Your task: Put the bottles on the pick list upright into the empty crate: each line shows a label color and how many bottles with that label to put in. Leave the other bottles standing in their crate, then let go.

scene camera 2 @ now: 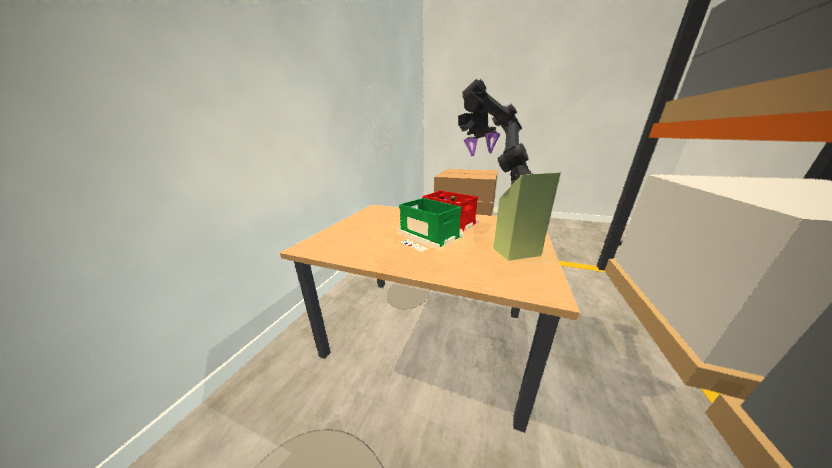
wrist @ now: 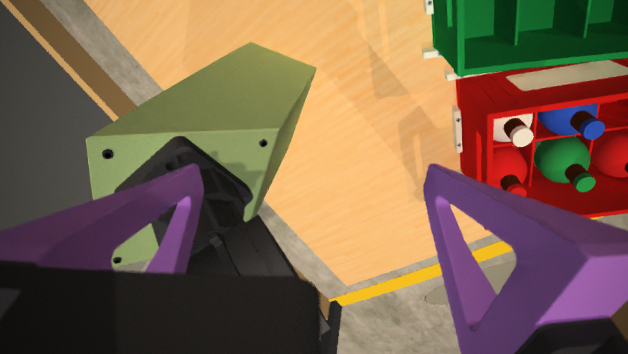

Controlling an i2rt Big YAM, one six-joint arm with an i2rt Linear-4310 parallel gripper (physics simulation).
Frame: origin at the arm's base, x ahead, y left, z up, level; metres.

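Seen in the pictures: gripper, fingertip midpoint: (scene camera 2: 481,154) (wrist: 313,176); arm's base, origin of the base link: (scene camera 2: 524,186).
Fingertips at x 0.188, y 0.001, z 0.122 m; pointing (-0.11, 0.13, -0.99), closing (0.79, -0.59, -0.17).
Observation:
Offsets run from my fingertips to a thing's middle. "spot": to the spot under its first point. Level surfaces: height alone.
My gripper (scene camera 2: 481,153) (wrist: 313,176) is open and empty, high above the table, with two purple fingers spread wide. The green crate {0.247 m ahead, 0.064 m right, 0.348 m down} (scene camera 2: 445,231) (wrist: 446,45) stands beside the red crate {0.188 m ahead, 0.287 m right, 0.348 m down} (scene camera 2: 468,213) (wrist: 473,142); the part of its divided inside that shows in the wrist view holds no bottle. In the red crate, a white-capped bottle {0.122 m ahead, 0.211 m right, 0.350 m down} (wrist: 522,136), a blue bottle {0.203 m ahead, 0.247 m right, 0.350 m down} (wrist: 593,128), a green bottle {spot: 0.175 m ahead, 0.320 m right, 0.273 m down} (wrist: 584,181), a red bottle {0.087 m ahead, 0.295 m right, 0.350 m down} (wrist: 507,162) and another red bottle {0.256 m ahead, 0.362 m right, 0.350 m down} (wrist: 609,155) show. The pick list {0.286 m ahead, 0.074 m left, 0.435 m down} (scene camera 2: 414,245) lies in front of the green crate, too small to read.
A tall light-green block (scene camera 2: 526,221) (wrist: 220,105) stands near the arm's base on the wooden table {0.436 m down} (scene camera 2: 349,250) (wrist: 340,200). A cardboard box (scene camera 2: 465,189) stands behind the red crate. A shelf rack (scene camera 2: 744,126) is at the right.

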